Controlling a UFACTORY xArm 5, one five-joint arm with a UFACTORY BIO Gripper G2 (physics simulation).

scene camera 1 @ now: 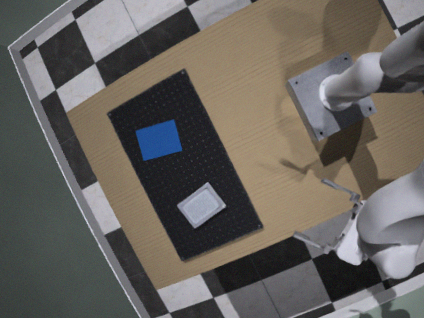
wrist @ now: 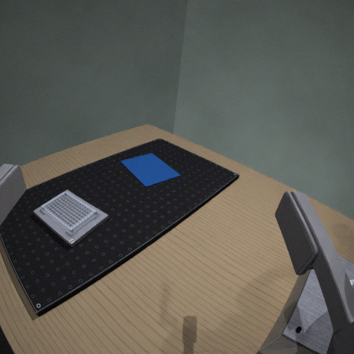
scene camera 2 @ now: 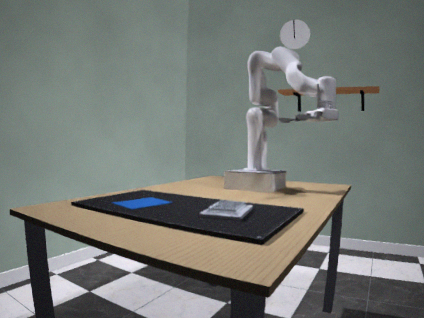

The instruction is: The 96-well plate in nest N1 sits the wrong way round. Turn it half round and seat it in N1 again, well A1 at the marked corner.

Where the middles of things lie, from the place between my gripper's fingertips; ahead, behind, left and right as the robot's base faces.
My hand is 340 mm short of the 96-well plate [wrist: 70,213], 290 mm above it and 90 mm to the left of it. The rest, counted from my hand: flat blue rectangle [scene camera 1: 162,139] (400 mm to the right, 360 mm ahead, 310 mm below); grey nest N1 [wrist: 89,227] (340 mm ahead, 300 mm below, 90 mm to the right).
